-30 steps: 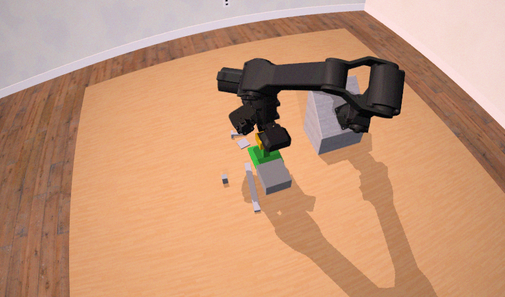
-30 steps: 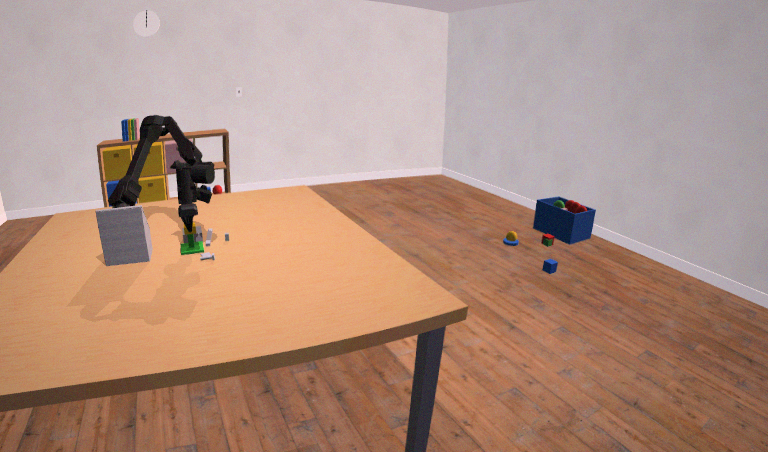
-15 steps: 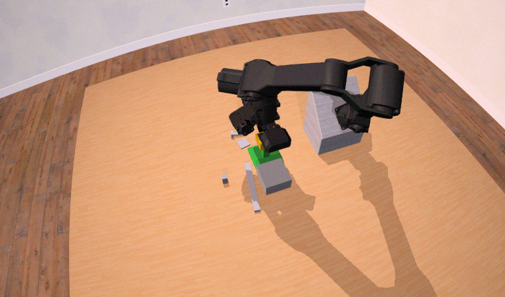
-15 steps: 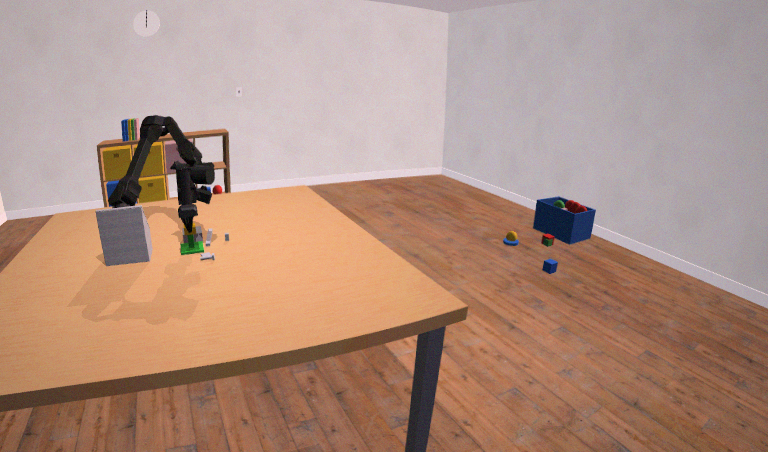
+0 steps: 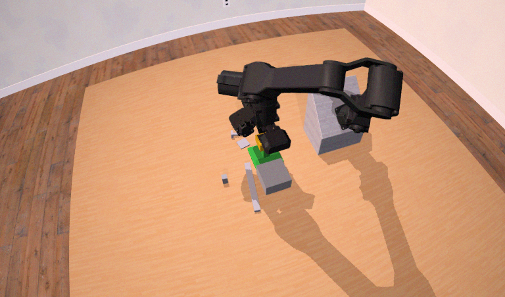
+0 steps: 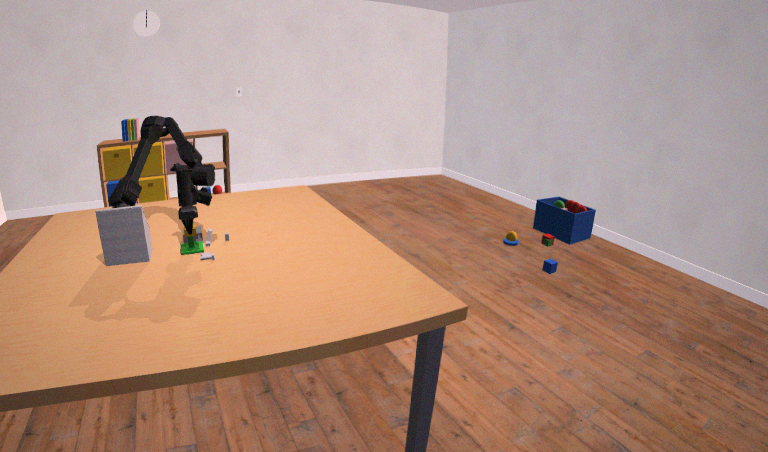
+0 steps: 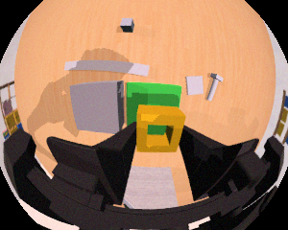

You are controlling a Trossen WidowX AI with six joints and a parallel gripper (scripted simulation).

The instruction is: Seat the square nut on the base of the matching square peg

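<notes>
Right now my hand is 8 cm to the right of the grey block, 8 cm above it and 1 cm short of it. From my hand the other things lie so: bolt 11 cm to the right, 9 cm below, 4 cm ahead; then flat grey plate 9 cm below, 7 cm to the right, 4 cm ahead; then long grey bar 9 cm below, 8 cm to the left, 7 cm ahead.
</notes>
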